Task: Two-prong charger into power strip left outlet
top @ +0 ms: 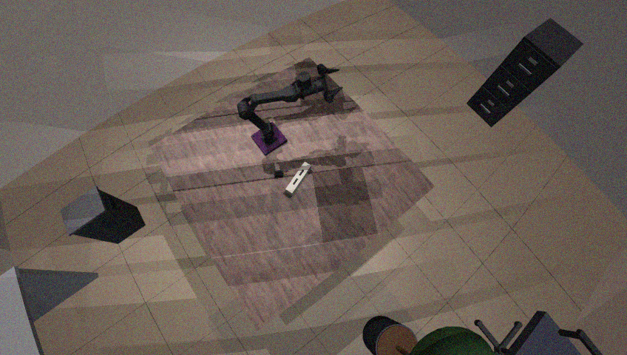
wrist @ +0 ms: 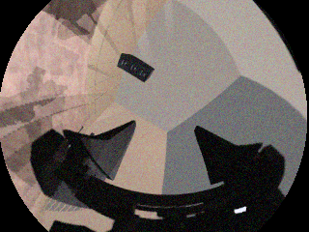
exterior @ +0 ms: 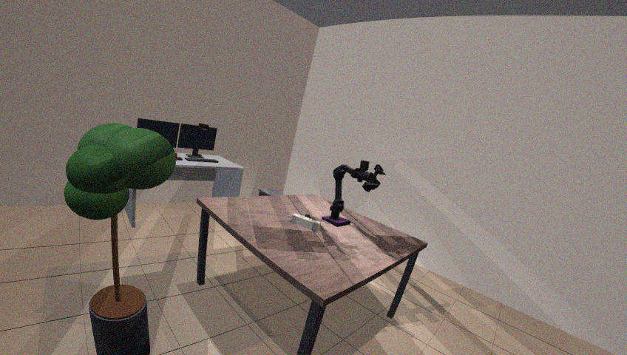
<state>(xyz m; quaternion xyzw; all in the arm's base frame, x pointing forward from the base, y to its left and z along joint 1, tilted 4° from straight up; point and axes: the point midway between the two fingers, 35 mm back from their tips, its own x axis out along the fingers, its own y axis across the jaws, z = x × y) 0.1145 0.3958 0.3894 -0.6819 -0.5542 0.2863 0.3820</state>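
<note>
Right now the dark two-prong charger is 120 mm ahead of my gripper tip, 440 mm to the right of it and 430 mm below it.
</note>
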